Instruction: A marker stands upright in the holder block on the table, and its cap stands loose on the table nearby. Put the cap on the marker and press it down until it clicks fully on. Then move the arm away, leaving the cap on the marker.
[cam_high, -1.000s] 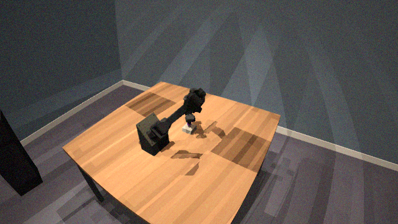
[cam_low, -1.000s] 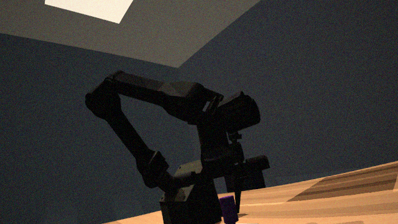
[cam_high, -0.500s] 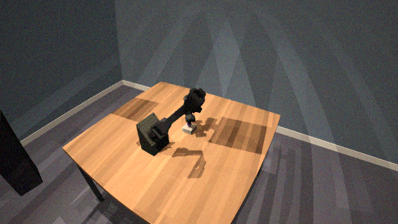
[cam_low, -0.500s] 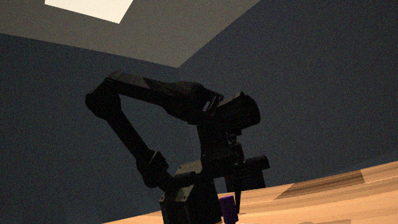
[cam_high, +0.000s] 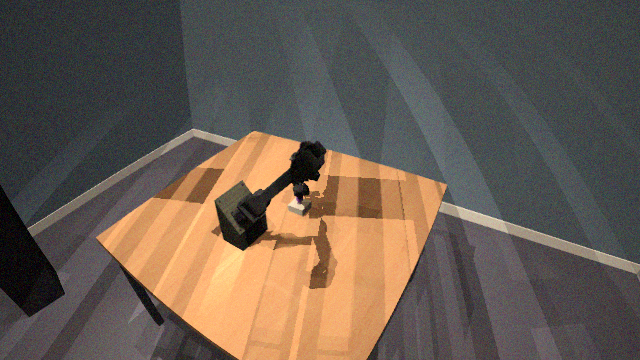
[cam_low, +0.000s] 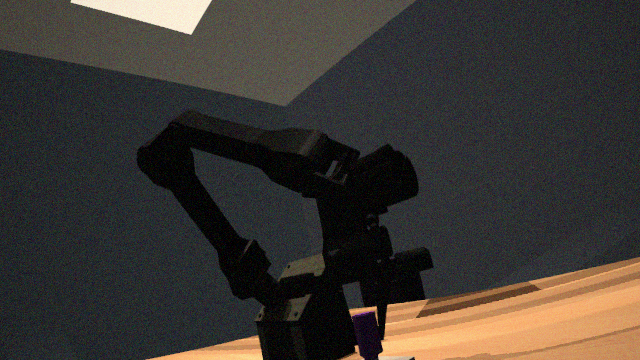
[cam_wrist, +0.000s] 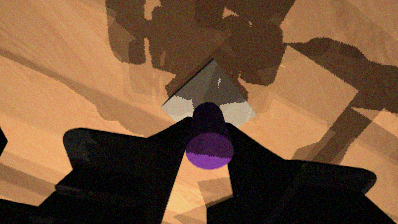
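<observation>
Right now my gripper tip is 1 cm below the purple cap.
</observation>
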